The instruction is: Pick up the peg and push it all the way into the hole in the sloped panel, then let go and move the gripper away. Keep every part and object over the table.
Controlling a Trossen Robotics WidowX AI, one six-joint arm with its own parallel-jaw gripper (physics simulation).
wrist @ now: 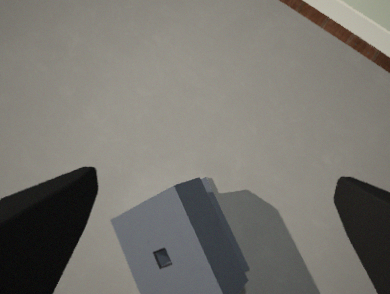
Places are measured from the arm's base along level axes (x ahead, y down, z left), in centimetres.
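Pixels of known places: gripper, between the fingertips: (216,183).
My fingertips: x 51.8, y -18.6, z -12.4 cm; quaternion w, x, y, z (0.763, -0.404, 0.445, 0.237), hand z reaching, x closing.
For each thing: its top centre in the pictures, then the offset to it from my fingertips. "pt": a spot on its surface instead. Level surfaces: height alone.
- sloped panel, centre of its top: (177,254) dz -0.9, dx -6.1, dy +19.6 cm
- small square hole, a spot on its surface: (162,258) pt dz +0.2, dx -8.0, dy +23.8 cm
- grey table top, height of its surface: dy +28.6 cm
The sloped panel (175,225) is a blue-grey block at the bottom middle of the wrist view, its lower part cut off by the frame's edge. A small square hole (162,258) shows as a dark opening in its lighter face. The peg does not show in this view. My gripper (216,183) is open, with its two black fingers wide apart at the left and right. The panel shows between and below the fingertips, and nothing is held between them. How high the gripper stands above the panel is hard to tell.
A grey table top (190,90) lies around the panel. The panel's shadow falls to its right. A brown edge strip (340,35) and a pale band beyond it cross the upper right corner.
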